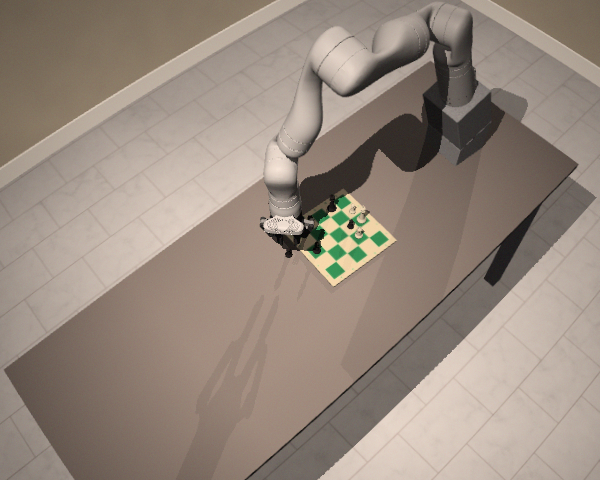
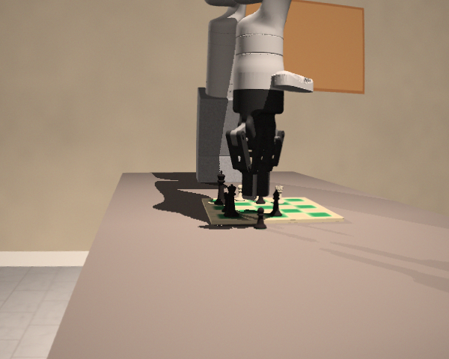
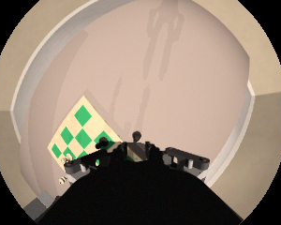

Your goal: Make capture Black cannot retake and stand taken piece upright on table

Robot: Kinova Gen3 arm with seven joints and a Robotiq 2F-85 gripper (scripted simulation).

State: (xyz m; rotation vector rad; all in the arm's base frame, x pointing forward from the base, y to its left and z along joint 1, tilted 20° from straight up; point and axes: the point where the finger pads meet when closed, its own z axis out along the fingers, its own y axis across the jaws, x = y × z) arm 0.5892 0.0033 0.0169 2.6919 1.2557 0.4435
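The white rook lies 170 mm behind my hand, 70 mm to the left of it and 40 mm below it. Round my hand: black queen: 50 mm behind, 30 mm to the right, 30 mm below; black king: 170 mm behind, 40 mm to the right, 30 mm below; board: 130 mm behind, 40 mm to the left, 60 mm below.
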